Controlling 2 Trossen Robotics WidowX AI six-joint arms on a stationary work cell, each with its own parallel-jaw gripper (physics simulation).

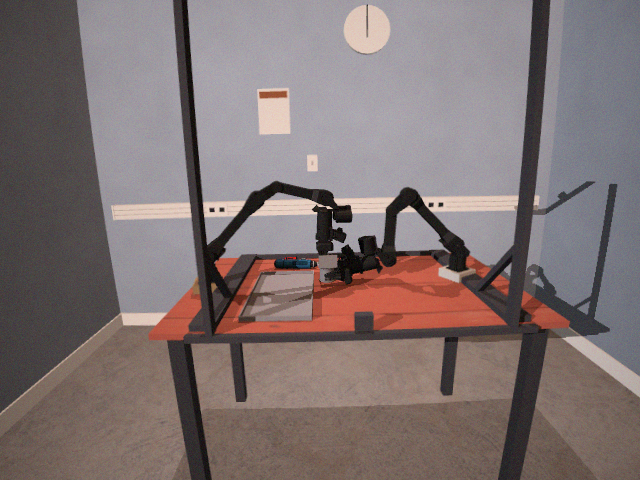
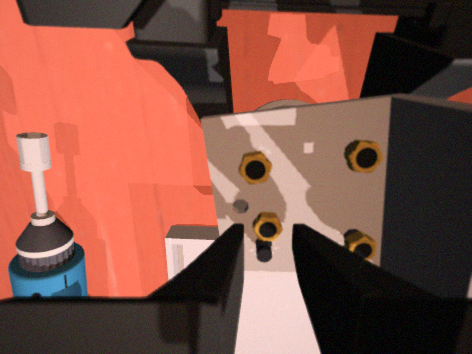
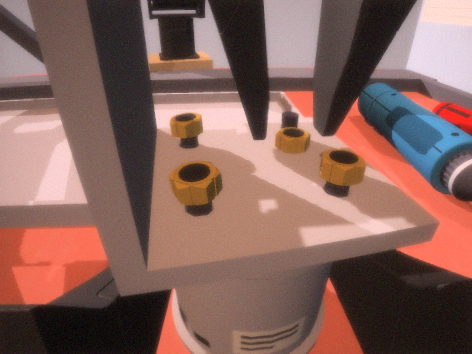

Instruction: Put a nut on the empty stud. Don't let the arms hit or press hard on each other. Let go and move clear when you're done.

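Places are measured from the left arm's base along level axes (x ahead, y left, z up), in metres.
Pixels of known places: left gripper, fingertip midpoint: [image 1: 323,262] [image 2: 267,234] [image 3: 290,133]; right gripper, fingertip midpoint: [image 1: 324,273] [image 2: 289,186] [image 3: 247,235]; left arm's base, link origin: [image 3: 178,56]; right arm's base, link origin: [image 1: 457,268].
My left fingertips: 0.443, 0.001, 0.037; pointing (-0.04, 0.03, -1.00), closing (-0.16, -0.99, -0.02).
Note:
For each thing: its middle in the pictures, then the offset to it from my left fingertips, as dx, dy, dz. Level surfaces: height alone.
- grey bracket plate, body centre: [image 3: 255,106] [image 2: 315,224] [image 1: 326,259] +0.010, -0.016, +0.014
- second nut, body centre: [image 3: 196,182] [image 2: 362,156] +0.027, -0.035, +0.003
- third nut, body centre: [image 3: 186,125] [image 2: 359,247] -0.009, -0.033, +0.003
- fourth nut, body centre: [image 3: 292,140] [image 2: 267,226] +0.003, +0.000, -0.001
- bare black stud, body centre: [image 3: 288,133] [image 2: 263,245] -0.006, +0.003, -0.003
- round housing, body centre: [image 3: 250,236] [image 2: 294,174] [image 1: 326,271] +0.010, -0.016, -0.033
- blue drill, body centre: [image 2: 56,306] [image 3: 427,143] [image 1: 301,264] -0.066, +0.152, -0.050
- red table, surface height: dz -0.070
A grey bracket plate [image 2: 325,210] [image 3: 240,230] carries three brass nuts on studs: one nut [image 2: 255,168] [image 3: 341,166], a second nut [image 2: 364,156] [image 3: 195,182] and a third nut [image 2: 361,246] [image 3: 186,125]. A fourth nut [image 2: 267,226] [image 3: 292,140] appears to sit on the plate right beside the bare black stud [image 2: 264,251] [image 3: 290,119]. My left gripper [image 1: 325,253] [image 2: 267,234] [image 3: 290,133] is partly open, a finger either side of this nut. My right gripper [image 1: 333,275] is shut on the round housing [image 3: 250,305] under the plate; its fingertips are hidden.
A blue drill [image 1: 294,263] [image 2: 47,277] [image 3: 405,135] lies to one side. A shallow grey tray [image 1: 312,297] stands near the bracket on the red table [image 1: 403,315]. The bracket's upright wall [image 2: 425,200] [image 3: 125,125] rises beside the nuts. Both arms are close together.

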